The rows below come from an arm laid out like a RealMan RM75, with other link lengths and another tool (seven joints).
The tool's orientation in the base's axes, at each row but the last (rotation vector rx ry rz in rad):
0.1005 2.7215 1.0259
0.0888 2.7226 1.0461
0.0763 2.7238 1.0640
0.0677 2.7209 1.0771
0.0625 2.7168 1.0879
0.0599 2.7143 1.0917
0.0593 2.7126 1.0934
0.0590 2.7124 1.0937
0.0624 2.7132 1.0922
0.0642 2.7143 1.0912
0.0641 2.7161 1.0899
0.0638 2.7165 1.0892
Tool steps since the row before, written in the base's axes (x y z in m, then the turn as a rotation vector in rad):
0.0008 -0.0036 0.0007 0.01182 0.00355 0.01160
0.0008 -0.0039 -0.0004 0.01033 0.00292 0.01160
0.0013 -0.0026 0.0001 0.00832 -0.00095 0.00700
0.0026 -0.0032 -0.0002 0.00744 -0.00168 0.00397
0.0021 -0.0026 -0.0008 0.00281 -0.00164 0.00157
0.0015 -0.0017 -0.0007 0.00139 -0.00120 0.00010
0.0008 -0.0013 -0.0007 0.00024 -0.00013 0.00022
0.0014 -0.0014 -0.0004 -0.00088 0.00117 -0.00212
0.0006 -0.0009 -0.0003 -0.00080 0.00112 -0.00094
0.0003 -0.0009 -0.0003 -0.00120 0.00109 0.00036
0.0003 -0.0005 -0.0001 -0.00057 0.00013 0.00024
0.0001 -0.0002 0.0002 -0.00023 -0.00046 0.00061
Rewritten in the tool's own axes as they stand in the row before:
-0.0014 -0.0023 -0.0026 -0.01317 0.01011 -0.00335
-0.0012 -0.0032 -0.0021 -0.01181 0.00967 -0.00410
-0.0016 -0.0019 -0.0015 -0.00950 0.00377 -0.00382
-0.0029 -0.0026 -0.0014 -0.00818 0.00121 -0.00235
-0.0022 -0.0025 -0.0008 -0.00322 -0.00022 -0.00162
-0.0015 -0.0018 -0.0003 -0.00152 -0.00086 -0.00059
-0.0008 -0.0015 -0.0002 -0.00029 0.00005 -0.00019
-0.0015 -0.0013 -0.0004 0.00139 -0.00058 0.00209
-0.0006 -0.0009 -0.0003 0.00109 0.00020 0.00125
-0.0003 -0.0009 -0.0003 0.00124 0.00108 0.00023
-0.0003 -0.0004 -0.0002 0.00053 0.00028 -0.00020
-0.0002 0.0000 -0.0003 0.00006 0.00009 -0.00079

